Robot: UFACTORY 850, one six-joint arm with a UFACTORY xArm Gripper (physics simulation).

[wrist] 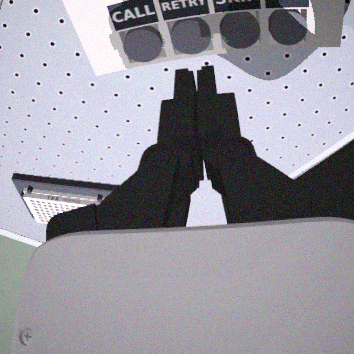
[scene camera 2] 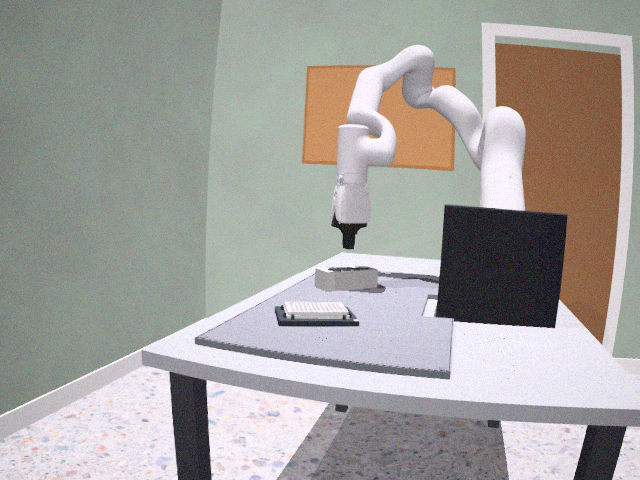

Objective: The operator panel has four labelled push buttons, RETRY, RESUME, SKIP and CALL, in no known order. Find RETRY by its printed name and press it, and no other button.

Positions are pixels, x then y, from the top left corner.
my gripper: wrist; scene camera 2
white perforated block: wrist 43, 204; scene camera 2 302, 310
same spot on my gripper: (scene camera 2: 349, 231) = (wrist: 189, 203)
same spot on operator panel: (wrist: 101, 36) = (scene camera 2: 327, 270)
